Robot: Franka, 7 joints.
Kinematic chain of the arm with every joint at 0, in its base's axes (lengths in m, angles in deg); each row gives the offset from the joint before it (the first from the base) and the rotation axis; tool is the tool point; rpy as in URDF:
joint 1: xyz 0 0 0.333 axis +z
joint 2: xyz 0 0 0 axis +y
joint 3: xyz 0 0 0.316 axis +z
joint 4: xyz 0.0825 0 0 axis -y
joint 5: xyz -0.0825 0 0.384 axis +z
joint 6: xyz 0 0 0 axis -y
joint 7: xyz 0.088 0 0 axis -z
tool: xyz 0 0 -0.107 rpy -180 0 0
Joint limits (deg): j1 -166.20..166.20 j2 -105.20..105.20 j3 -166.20..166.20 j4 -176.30..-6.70 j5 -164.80..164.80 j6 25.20..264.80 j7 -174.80..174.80
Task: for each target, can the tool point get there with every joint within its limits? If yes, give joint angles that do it. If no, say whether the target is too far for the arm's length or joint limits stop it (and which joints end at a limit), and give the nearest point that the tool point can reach.
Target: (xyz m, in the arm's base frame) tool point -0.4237 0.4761 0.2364
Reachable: yes | joints -92.88 -60.65 -131.94 -84.35 36.63 81.95 31.69
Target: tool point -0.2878 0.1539 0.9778
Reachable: yes | joints 140.50 27.22 44.26 -24.07 -23.39 244.66 70.07
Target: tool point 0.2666 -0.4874 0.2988
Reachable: yes | joints -139.28 88.19 81.82 -116.14 33.49 109.16 52.46
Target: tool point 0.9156 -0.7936 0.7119
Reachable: no: too far | nearest point 0.6187 -0.5363 0.5890 | short by 0.412 m
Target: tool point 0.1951 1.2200 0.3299
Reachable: no: too far | nearest point 0.1355 0.8471 0.3308 | short by 0.378 m
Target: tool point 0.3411 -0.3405 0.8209
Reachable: yes | joints 0.76 -1.71 -58.53 -88.51 -60.00 224.33 -144.29
